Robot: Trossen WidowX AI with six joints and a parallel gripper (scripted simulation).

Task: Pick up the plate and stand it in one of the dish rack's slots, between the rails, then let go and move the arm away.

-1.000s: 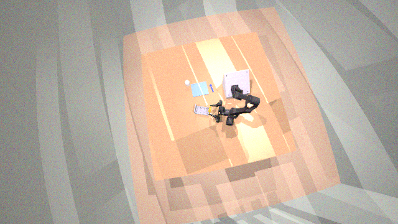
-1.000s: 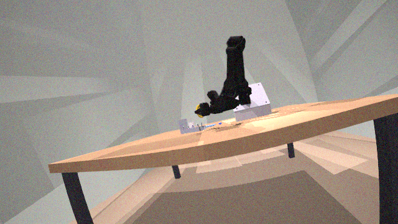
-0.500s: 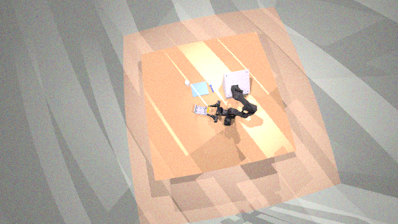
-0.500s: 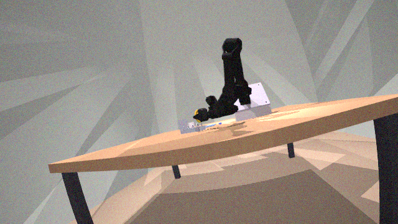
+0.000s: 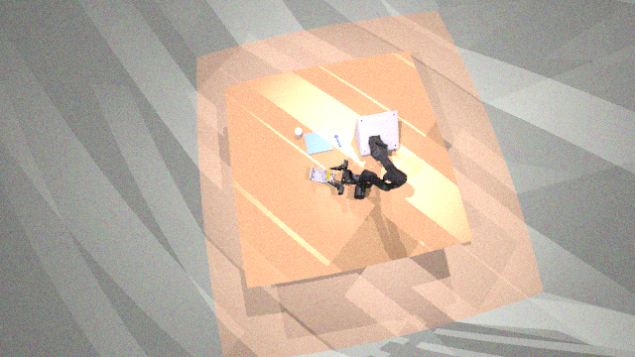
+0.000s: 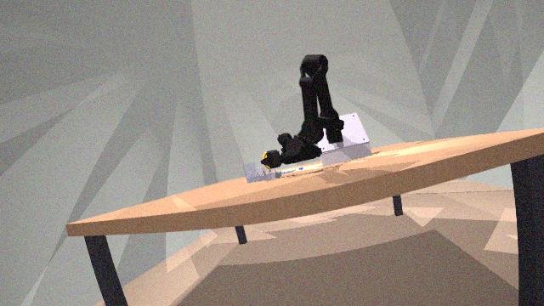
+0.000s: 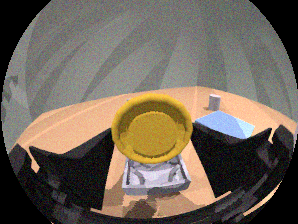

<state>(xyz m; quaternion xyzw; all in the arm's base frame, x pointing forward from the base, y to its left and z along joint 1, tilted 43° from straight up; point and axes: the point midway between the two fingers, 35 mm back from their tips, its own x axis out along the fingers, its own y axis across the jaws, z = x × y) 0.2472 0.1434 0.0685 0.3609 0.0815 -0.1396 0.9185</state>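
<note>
The grey dish rack lies 30 mm ahead of my gripper tip, 10 mm to the right of it and 50 mm below it. The rest, counted from my gripper tip: yellow plate: 10 mm behind; then light blue mat: 20 mm ahead, 220 mm to the right, 70 mm below; then blue utensil: 90 mm behind, 220 mm to the right, 70 mm below.
</note>
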